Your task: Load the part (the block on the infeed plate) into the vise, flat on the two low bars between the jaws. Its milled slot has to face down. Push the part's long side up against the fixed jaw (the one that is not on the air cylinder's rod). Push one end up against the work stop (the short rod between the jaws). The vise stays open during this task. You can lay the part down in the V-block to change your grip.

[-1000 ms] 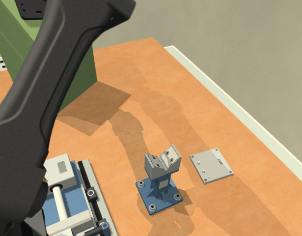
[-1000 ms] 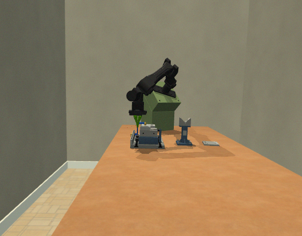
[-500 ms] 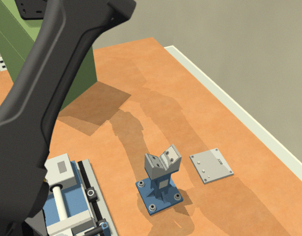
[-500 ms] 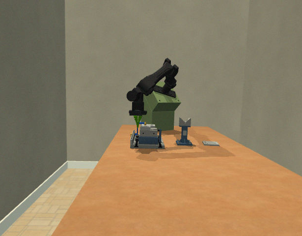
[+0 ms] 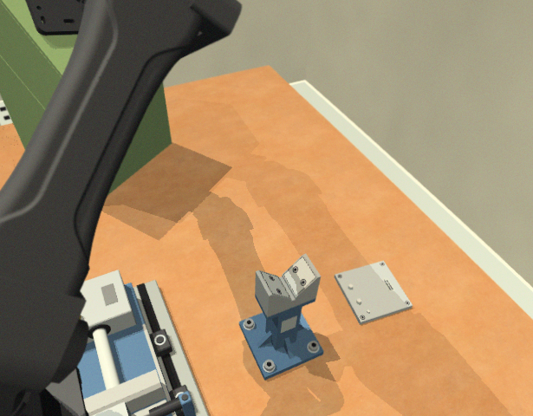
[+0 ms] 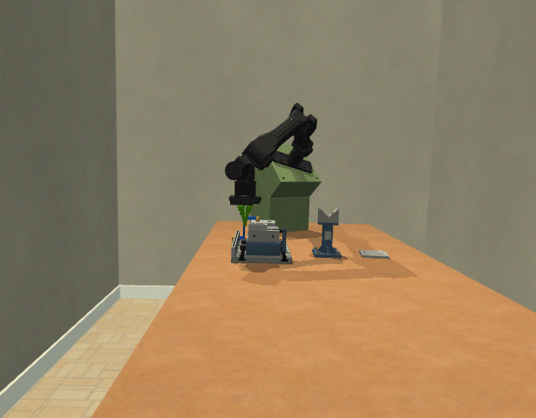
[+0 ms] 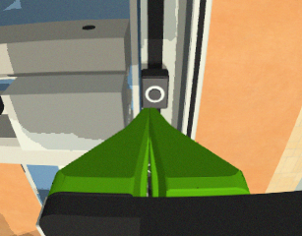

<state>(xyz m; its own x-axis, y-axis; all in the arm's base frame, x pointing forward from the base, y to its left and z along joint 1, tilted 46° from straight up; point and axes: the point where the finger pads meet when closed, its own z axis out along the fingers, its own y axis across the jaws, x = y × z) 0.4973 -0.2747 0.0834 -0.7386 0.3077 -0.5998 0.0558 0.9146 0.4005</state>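
The grey part lies 40 mm to the left of my hand, 20 mm below it and 10 mm ahead of it. Round my hand: fixed jaw: 60 mm to the left, 40 mm ahead, 30 mm below; then moving jaw: 60 mm to the left, 30 mm below, 30 mm behind; then work stop: 110 mm to the left, 20 mm below, 10 mm ahead.
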